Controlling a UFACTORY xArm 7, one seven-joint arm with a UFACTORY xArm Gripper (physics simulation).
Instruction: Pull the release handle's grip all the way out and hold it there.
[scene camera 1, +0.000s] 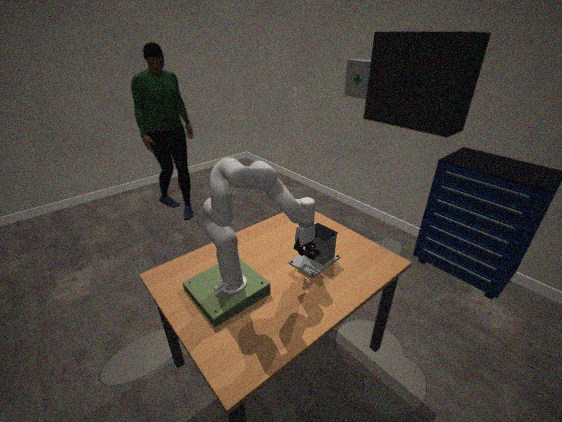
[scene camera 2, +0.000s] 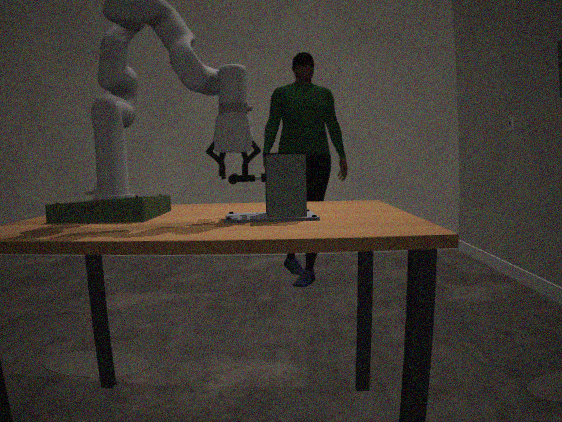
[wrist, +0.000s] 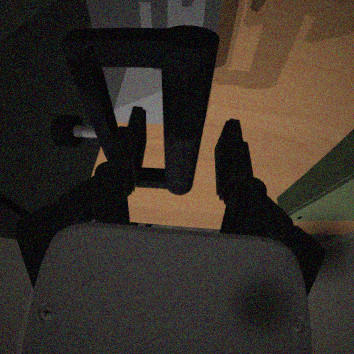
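The release handle's black grip (scene camera 2: 233, 178) (wrist: 185, 100) is the outer bar of a rectangular frame. A short metal rod (wrist: 85, 131) joins the frame to the side of a grey box housing (scene camera 1: 327, 242) (scene camera 2: 286, 185) (wrist: 40, 95). My gripper (scene camera 1: 304, 248) (scene camera 2: 234, 175) (wrist: 183, 128) points down at the handle, partly open and holding nothing. In the wrist view the grip bar lies between the two fingers, with a gap on each side. One finger is over the frame's opening, the other outside the bar. Exact fingertip depth is hard to tell.
The housing stands on a light plate (scene camera 1: 306, 266) (scene camera 2: 242, 217) on the wooden table (scene camera 1: 360, 255) (scene camera 2: 360, 222). The arm's green base block (scene camera 1: 245, 295) (scene camera 2: 100, 210) (wrist: 325, 195) is nearby. A person in green (scene camera 1: 157, 100) (scene camera 2: 302, 120) stands beyond the table. A blue drawer cabinet (scene camera 1: 480, 225) is at the right.
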